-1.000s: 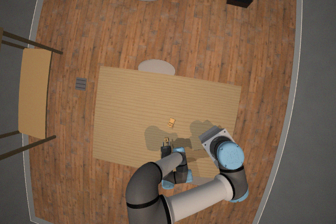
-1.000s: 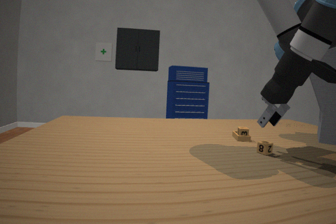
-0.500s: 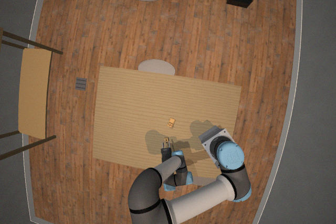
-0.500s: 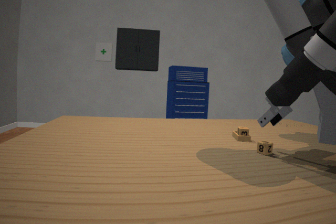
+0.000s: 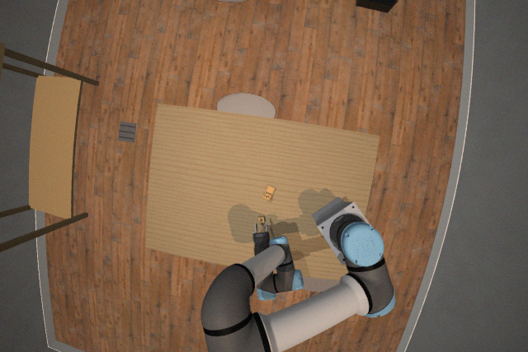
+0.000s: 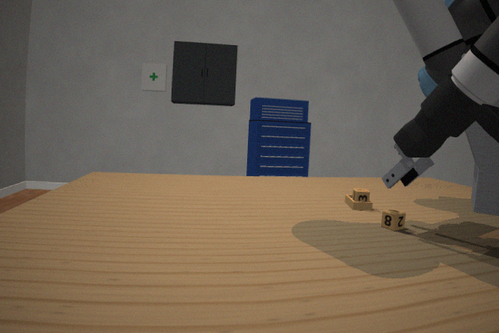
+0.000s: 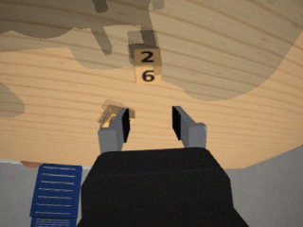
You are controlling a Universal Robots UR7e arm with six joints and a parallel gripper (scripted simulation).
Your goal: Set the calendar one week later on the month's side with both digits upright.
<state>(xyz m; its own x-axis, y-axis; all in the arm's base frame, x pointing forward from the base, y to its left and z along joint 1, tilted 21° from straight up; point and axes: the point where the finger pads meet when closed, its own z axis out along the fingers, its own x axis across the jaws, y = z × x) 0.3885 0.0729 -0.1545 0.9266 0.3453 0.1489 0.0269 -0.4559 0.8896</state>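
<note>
The wooden date cube lies 8 cm below my hand and 1 cm to the right of it. Also, from my hand: wooden calendar tray: 16 cm to the right, 8 cm below, 2 cm behind.
</note>
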